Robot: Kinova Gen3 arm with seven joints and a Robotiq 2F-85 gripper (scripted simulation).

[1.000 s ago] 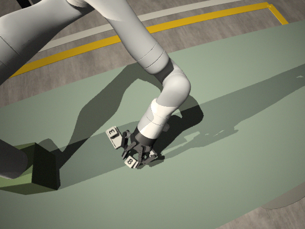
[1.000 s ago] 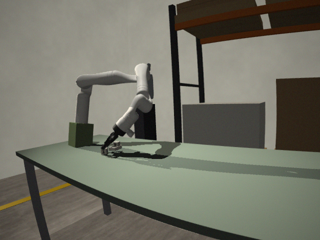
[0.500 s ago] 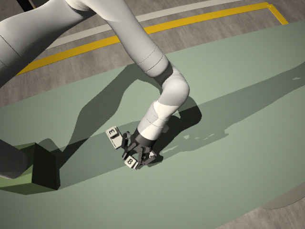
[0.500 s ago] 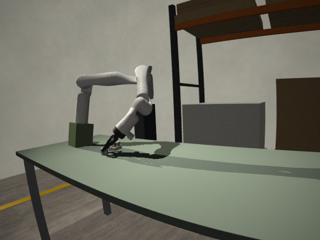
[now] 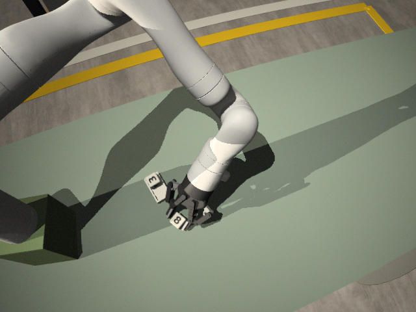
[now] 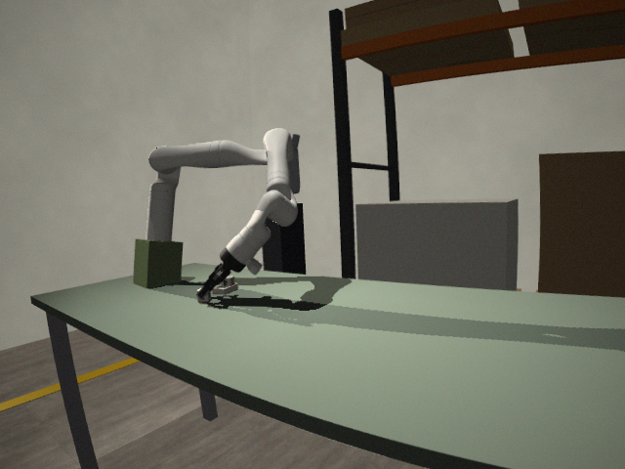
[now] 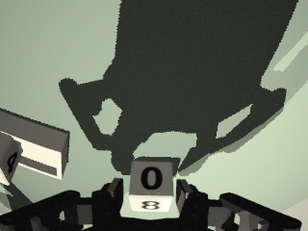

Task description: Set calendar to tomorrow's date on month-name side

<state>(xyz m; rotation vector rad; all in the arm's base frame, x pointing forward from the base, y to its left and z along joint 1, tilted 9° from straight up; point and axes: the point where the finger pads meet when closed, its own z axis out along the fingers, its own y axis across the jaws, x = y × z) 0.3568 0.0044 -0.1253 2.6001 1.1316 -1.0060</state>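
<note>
The white cube is 10 mm below my hand. From my hand the other things lie so: white tray (50 mm behind, 100 mm to the left, 20 mm below).
</note>
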